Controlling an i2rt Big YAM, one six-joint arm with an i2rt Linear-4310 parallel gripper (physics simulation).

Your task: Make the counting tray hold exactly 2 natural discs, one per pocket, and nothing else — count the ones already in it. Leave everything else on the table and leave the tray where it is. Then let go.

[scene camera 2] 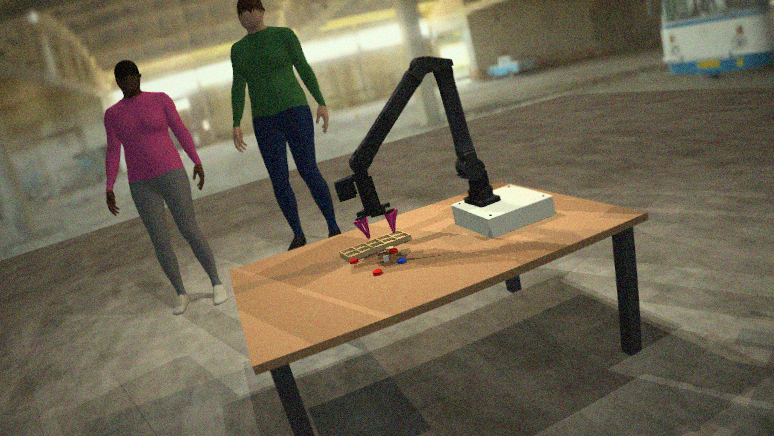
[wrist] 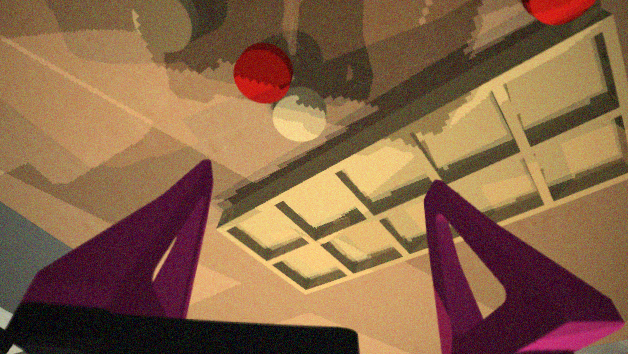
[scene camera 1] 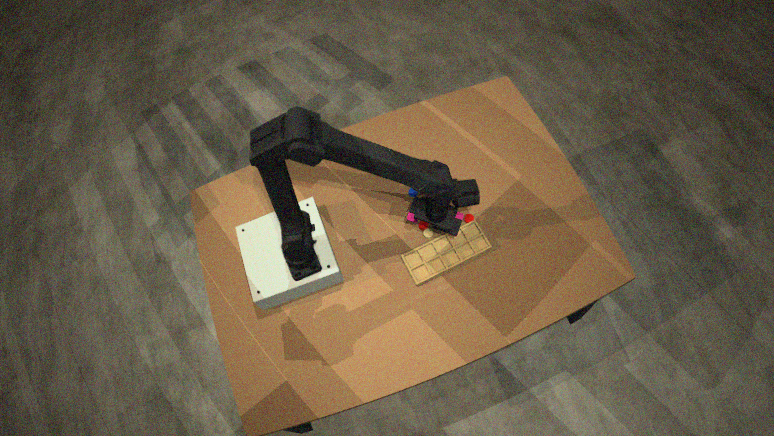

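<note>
The counting tray [scene camera 1: 409,271] [scene camera 2: 373,251] [wrist: 539,182] is a shallow wooden grid with two rows of pockets; I see no disc in the pockets that show. A natural disc [scene camera 1: 427,233] [wrist: 299,114] lies on the table beside the tray's long side, right next to a red disc [scene camera 1: 423,226] [scene camera 2: 393,250] [wrist: 263,73]. A second natural disc [wrist: 172,25], in shade, lies farther off at the top of the wrist view. My gripper [scene camera 1: 435,216] [scene camera 2: 381,234] [wrist: 324,180] is open and empty, above the table beside the tray.
Another red disc [scene camera 1: 469,218] [scene camera 2: 353,261] [wrist: 559,7] lies close to the tray's far end. A third red disc [scene camera 2: 377,272], a blue piece [scene camera 1: 412,192] [scene camera 2: 401,261] and a small pale cube [scene camera 2: 385,258] lie nearby. The white base box [scene camera 1: 265,259] [scene camera 2: 503,213] carries the arm.
</note>
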